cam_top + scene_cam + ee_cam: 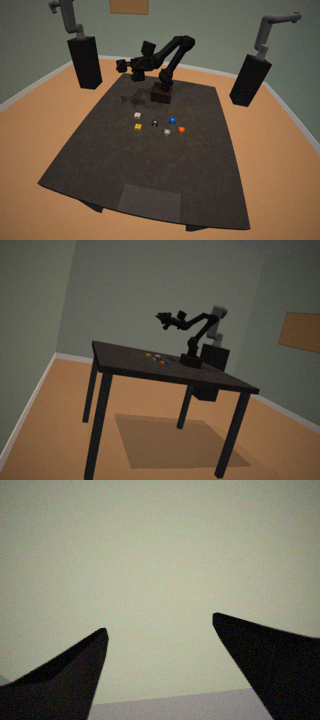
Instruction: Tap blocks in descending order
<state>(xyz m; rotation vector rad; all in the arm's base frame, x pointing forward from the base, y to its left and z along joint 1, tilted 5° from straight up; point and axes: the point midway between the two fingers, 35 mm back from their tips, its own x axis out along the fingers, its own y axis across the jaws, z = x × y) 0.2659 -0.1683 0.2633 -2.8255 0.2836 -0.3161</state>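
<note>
Right now the black block is 330 mm below my gripper tip, 140 mm to the left of it and 50 mm behind it. The rest, counted from my gripper tip: white block (330 mm below, 80 mm behind, 20 mm to the left); then yellow block (330 mm below, 50 mm to the left, 10 mm ahead); then grey block (330 mm below, 220 mm to the left, 10 mm ahead).
</note>
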